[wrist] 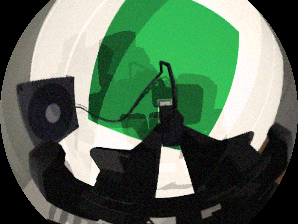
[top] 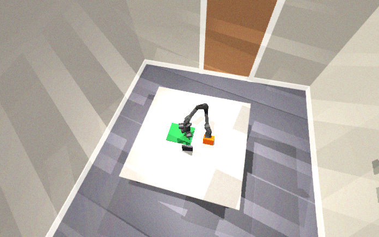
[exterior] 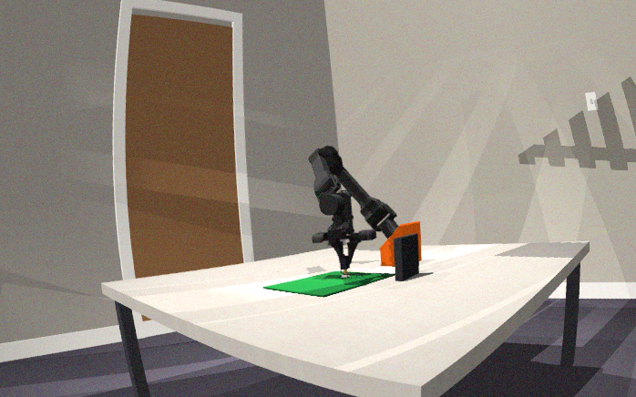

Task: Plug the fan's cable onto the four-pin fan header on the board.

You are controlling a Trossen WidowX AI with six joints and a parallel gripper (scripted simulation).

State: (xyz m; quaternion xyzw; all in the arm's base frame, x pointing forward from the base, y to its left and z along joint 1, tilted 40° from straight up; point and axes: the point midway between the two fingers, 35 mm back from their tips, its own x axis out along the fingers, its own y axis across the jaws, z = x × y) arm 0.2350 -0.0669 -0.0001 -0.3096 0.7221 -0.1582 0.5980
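My gripper tip is 4 cm above the pale header and 1 cm short of it. Round my gripper tip: fan (19 cm to the left, 2 cm above, 1 cm behind); then green board (9 cm ahead, 5 cm below); then dark plug (1 cm ahead, 1 cm above).
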